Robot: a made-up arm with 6 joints.
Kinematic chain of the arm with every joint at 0, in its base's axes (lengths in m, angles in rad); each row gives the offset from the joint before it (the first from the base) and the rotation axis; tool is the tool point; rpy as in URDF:
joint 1: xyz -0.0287 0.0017 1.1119 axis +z
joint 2: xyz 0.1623 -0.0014 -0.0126 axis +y
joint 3: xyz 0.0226 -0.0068 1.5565 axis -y
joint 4: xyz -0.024 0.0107 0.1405 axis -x
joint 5: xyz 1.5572 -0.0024 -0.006 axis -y
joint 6: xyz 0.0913 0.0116 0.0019 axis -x
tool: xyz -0.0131 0.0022 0.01 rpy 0 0 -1.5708
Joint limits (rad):
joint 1: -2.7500..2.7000
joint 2: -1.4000..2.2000
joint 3: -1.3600..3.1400
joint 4: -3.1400..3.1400
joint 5: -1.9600..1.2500
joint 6: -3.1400..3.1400
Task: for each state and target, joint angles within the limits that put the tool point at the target. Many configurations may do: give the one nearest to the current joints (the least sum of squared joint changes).
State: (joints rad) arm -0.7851 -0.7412 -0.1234 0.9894 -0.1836 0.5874
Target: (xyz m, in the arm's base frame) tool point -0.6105 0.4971 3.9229
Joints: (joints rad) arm -0.7004 -0.6969 0.7644 0.9906 -0.1572 0.5793
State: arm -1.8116 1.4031 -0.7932 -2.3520 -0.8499 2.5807
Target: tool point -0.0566 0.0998 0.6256
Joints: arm -1.1572 2.1352 -1.3600 -2.6296 -0.4507 2.5179
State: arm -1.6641 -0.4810 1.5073 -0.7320 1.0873 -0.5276
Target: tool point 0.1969 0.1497 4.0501
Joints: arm -2.6580 -0.4650 0.8170 -0.5114 1.1345 -0.4981
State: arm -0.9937 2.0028 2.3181 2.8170 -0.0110 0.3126
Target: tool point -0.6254 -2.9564 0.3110
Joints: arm -1.7666 2.2000 2.2088 2.8180 -0.0056 0.3150
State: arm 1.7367 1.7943 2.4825 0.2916 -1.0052 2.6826
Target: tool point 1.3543 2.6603 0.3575
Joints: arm 1.0943 2.1699 2.2277 0.3061 -1.0074 2.6843
